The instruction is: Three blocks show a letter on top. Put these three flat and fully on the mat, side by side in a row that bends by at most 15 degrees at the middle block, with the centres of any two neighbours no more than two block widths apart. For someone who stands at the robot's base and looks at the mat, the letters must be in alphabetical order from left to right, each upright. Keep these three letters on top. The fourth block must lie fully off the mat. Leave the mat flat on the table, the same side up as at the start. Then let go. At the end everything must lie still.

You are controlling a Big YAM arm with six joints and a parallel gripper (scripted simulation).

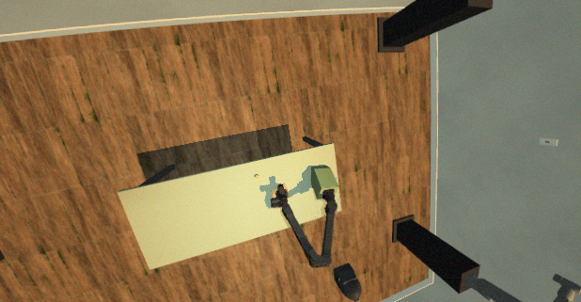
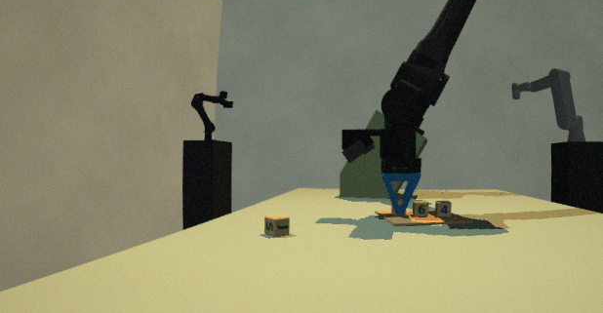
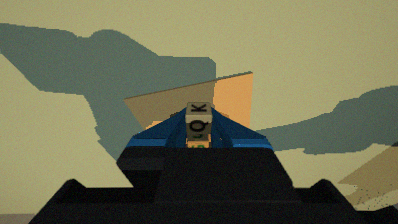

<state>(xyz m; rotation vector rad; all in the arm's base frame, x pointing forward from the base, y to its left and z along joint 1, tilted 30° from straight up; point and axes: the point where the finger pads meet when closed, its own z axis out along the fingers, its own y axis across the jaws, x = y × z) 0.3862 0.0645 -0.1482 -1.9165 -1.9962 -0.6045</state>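
My gripper is now 4 cm to the right of the orange mat and 1 cm above it. Also, from my hand: block 8 cm to the left.
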